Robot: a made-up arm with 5 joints. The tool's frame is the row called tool.
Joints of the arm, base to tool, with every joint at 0 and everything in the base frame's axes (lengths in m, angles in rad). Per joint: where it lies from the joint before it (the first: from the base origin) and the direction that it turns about. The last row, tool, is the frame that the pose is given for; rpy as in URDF.
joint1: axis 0 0 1 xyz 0.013 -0.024 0.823
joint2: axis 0 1 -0.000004 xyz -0.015 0.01 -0.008
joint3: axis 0 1 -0.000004 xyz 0.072 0.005 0.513
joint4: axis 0 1 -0.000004 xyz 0.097 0 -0.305
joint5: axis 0 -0.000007 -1 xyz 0.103 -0.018 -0.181
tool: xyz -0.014 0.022 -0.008 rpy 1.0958 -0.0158 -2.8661
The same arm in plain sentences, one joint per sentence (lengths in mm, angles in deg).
The arm has five revolute joints in a row. What follows holds with every joint at zero, and every direction is one of the base frame's. The first joint lies 13.0 mm along +x and 24.0 mm along -y and 823.0 mm along +z from the base frame's origin and rotates about +z. The second joint lies 15.0 mm along -x and 10.0 mm along +y and 8.0 mm along -z from the first joint and rotates about +y. The third joint lies 72.0 mm along +x and 5.0 mm along +y and 513.0 mm along +z from the second joint and rotates about +y. The fourth joint lies 97.0 mm along +x and 305.0 mm along -z from the third joint and rotates about +y. The fifth joint lies 103.0 mm along +x and 18.0 mm along -y and 181.0 mm along -z from the fourth joint and rotates about -z. The tool frame, which is the frame that the pose is given for, lies 14.0 mm along -x and 22.0 mm along +y and 8.0 mm along -z from the fifth joint; its axes are the base frame's turned by roll 62.78, pitch -0.91 and yaw -164.22 deg (as in URDF: about the fixed x, then y, then z).
